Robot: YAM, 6 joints.
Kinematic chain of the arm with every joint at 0, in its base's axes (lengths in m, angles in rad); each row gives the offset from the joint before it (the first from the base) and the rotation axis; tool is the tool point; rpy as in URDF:
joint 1: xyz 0 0 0.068 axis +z
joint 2: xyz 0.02 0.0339 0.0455 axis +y
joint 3: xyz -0.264 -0.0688 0 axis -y
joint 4: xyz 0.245 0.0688 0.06 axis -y
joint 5: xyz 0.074 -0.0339 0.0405 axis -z
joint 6: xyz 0.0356 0 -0.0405 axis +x
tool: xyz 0 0 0 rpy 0 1.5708 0
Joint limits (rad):
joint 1: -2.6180..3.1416
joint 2: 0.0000..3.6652
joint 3: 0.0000..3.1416
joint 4: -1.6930..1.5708
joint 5: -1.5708..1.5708
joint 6: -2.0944..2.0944
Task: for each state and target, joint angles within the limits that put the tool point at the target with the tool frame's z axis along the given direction. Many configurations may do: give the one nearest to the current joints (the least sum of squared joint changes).
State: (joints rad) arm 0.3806 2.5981 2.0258 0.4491 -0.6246 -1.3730
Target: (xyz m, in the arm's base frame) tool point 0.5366 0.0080 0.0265 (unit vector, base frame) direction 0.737 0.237 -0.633
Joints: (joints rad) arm -0.0009 2.6231 1.7605 0.1529 -0.2399 -1.3730
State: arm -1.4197 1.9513 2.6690 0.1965 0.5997 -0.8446
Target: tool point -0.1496 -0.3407 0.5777 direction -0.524 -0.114 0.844
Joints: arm -1.9418 1.9327 2.1768 0.9892 0.4635 -0.8446
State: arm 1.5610 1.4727 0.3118 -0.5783 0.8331 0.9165
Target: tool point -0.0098 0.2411 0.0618 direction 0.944 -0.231 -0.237
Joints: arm 1.7431 2.2305 0.9819 -1.3463 1.0976 0.9165
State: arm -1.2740 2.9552 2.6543 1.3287 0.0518 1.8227
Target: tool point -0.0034 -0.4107 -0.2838 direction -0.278 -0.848 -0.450
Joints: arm -1.5537 3.5273 1.9186 1.1185 0.2970 1.8227
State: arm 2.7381 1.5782 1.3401 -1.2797 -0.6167 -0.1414
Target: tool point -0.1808 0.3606 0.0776 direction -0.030 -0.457 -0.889
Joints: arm 2.0158 2.4320 1.7461 -1.3073 -0.2257 -0.1414
